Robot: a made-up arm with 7 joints.
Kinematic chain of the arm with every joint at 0, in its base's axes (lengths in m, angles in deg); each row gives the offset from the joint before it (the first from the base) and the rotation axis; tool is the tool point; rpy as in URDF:
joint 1: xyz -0.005 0.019 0.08 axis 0 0.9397 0.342
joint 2: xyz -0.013 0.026 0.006 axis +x
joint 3: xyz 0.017 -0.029 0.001 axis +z
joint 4: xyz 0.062 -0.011 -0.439 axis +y
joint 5: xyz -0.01 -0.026 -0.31 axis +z
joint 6: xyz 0.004 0 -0.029 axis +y
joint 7: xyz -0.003 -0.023 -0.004 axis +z
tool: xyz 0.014 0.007 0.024 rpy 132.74 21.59 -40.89
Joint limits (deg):
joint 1: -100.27..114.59
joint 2: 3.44..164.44
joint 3: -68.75..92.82
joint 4: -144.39..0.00
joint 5: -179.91..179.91
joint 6: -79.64..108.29
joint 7: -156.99..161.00
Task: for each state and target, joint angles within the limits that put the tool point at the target. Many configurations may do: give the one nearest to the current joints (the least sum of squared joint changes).
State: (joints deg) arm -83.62 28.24 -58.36 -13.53 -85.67 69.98 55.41
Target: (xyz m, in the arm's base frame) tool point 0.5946 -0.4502 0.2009
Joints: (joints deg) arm -100.27 3.44 -37.39 -35.06 -85.04 96.75 35.88
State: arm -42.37 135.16 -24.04 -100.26 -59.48 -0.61 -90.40
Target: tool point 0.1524 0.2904 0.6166
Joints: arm -39.10 152.93 -4.07 -94.17 -61.32 -1.32 -91.15
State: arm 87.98 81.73 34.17 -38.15 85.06 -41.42 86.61
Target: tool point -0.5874 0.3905 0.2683
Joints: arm 114.59 33.88 63.60 -55.78 86.82 -33.63 82.39
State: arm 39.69 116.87 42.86 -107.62 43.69 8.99 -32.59
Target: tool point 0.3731 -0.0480 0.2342
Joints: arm 38.17 162.54 62.85 -117.40 45.39 11.79 -32.33
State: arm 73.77 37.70 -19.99 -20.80 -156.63 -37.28 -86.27
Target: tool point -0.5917 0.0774 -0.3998
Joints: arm 64.68 17.69 -23.82 -26.62 -157.00 -37.64 -86.37
